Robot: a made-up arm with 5 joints.
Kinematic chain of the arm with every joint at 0, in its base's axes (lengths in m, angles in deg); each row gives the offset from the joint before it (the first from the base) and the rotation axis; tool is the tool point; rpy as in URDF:
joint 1: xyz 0.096 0 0.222 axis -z
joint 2: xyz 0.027 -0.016 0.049 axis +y
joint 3: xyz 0.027 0 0.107 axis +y
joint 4: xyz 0.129 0 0.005 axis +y
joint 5: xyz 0.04 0.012 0 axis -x
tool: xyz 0 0 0 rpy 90 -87.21 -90
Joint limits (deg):
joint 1: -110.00..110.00
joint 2: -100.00..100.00
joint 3: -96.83..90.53
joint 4: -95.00..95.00
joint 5: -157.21..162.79
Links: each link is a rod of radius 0.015 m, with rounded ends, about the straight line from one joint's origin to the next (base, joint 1, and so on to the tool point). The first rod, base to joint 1, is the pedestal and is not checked.
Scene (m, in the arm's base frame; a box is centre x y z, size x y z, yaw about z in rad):
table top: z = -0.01
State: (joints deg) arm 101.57 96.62 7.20 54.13 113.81
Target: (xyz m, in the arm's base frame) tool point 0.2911 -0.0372 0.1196
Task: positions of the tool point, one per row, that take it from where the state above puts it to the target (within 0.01 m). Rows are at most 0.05 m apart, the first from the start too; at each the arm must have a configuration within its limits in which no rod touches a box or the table.
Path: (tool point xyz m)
1: 0.0943 -0.0855 0.0882
2: 0.1186 -0.1020 0.0880
3: 0.1502 -0.1112 0.0900
4: 0.1866 -0.1105 0.0941
5: 0.2248 -0.0982 0.1005
6: 0.2610 -0.0736 0.1089
7: 0.2911 -0.0372 0.1196

